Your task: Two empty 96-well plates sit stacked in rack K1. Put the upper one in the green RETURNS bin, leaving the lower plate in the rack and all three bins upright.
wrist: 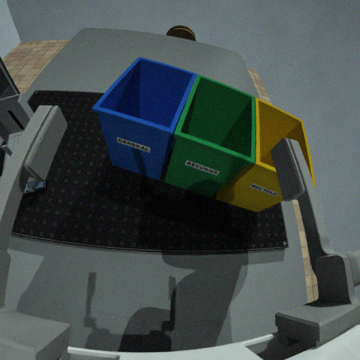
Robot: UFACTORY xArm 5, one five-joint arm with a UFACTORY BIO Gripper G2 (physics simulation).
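What I can see is my gripper (179, 125), and there's a blue bin (138, 114) as well.
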